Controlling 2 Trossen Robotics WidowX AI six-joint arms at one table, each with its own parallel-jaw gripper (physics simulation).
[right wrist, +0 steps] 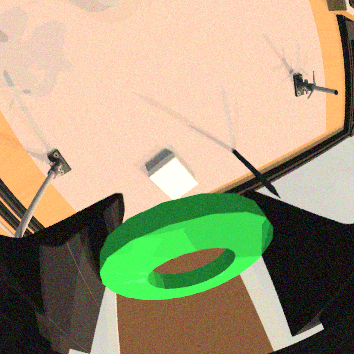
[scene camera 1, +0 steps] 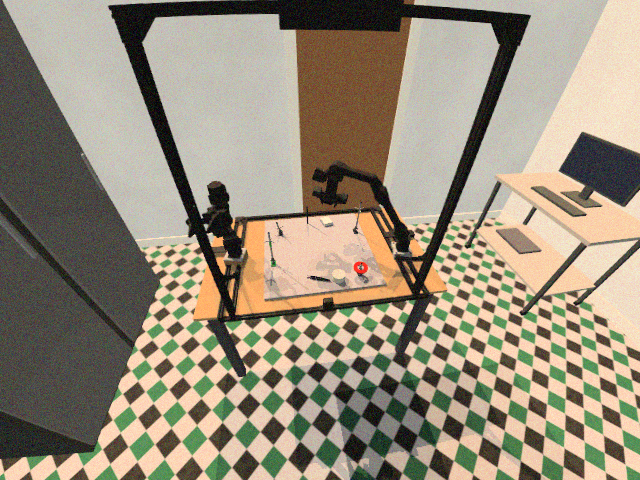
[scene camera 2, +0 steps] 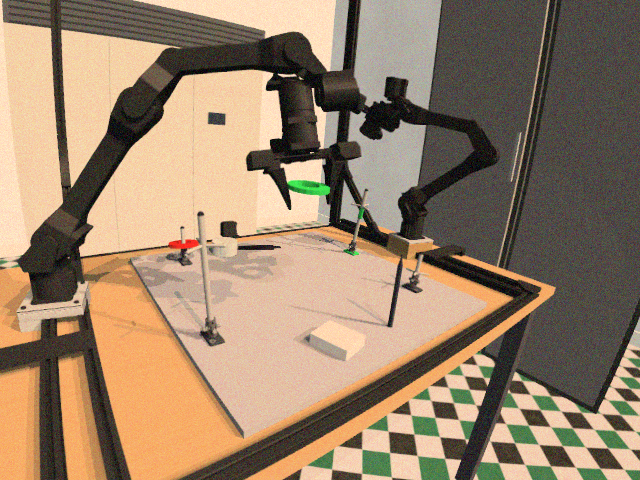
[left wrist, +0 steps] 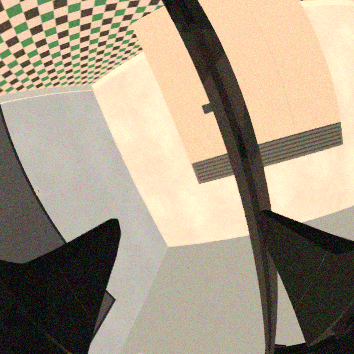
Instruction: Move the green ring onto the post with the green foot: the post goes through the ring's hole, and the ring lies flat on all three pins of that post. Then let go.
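Frame: origin at the left arm's base, x back, y right, z up, level; centimetres.
Seen in the pictures: left gripper, between the fingertips: (scene camera 2: 362,112) (left wrist: 190,223); right gripper, between the fingertips: (right wrist: 184,199) (scene camera 1: 328,205) (scene camera 2: 309,207); left arm's base, origin of its link: (scene camera 1: 235,253) (scene camera 2: 411,236); right arm's base, origin of its link: (scene camera 1: 402,248) (scene camera 2: 55,294).
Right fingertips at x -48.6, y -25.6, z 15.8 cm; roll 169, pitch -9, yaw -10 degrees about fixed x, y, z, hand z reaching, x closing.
Offsets run from my right fingertips to a thing's top centre. "spot": to the spot under its first point. Level surfaces: height alone.
The green ring @(dx -0.7, dy -0.4, dz +4.2 cm) (scene camera 2: 305,191) (right wrist: 210,225) is held nearly level between the fingers of my right gripper (scene camera 2: 308,203) (right wrist: 184,199), high above the grey board @(dz -20.1 cm) (scene camera 2: 289,382). The ring does not show in scene camera 1. The post with the green foot @(spot: dx +28.2, dy +26.5, dz -12.0 cm) (scene camera 1: 271,251) (scene camera 2: 357,227) stands upright with a green band; in scene camera 2 it is to the right of and below the ring, apart from it, and carries no ring. Its three pins are too small to make out. My left gripper (left wrist: 190,223) is open and empty, raised above its arm's base, with walls beyond its fingers.
A red ring @(dx -17.8, dy +31.7, dz -14.6 cm) (scene camera 1: 356,271) (scene camera 2: 180,245) sits on a short post. A tall post @(spot: dx -18.2, dy -4.1, dz -9.4 cm) (scene camera 2: 204,279), another short post @(spot: dx +28.7, dy +1.0, dz -18.0 cm) (scene camera 2: 415,281) and a black upright rod @(dx +13.1, dy -9.9, dz -6.1 cm) (scene camera 2: 395,297) stand on the board. A white block @(dx +1.0, dy -11.5, dz -18.1 cm) (scene camera 2: 337,338) (right wrist: 175,180), a pale cylinder @(dx -6.9, dy +35.5, dz -16.6 cm) (scene camera 2: 225,248) and a black pen @(dx +3.2, dy +36.3, dz -19.1 cm) (scene camera 1: 318,278) are there too.
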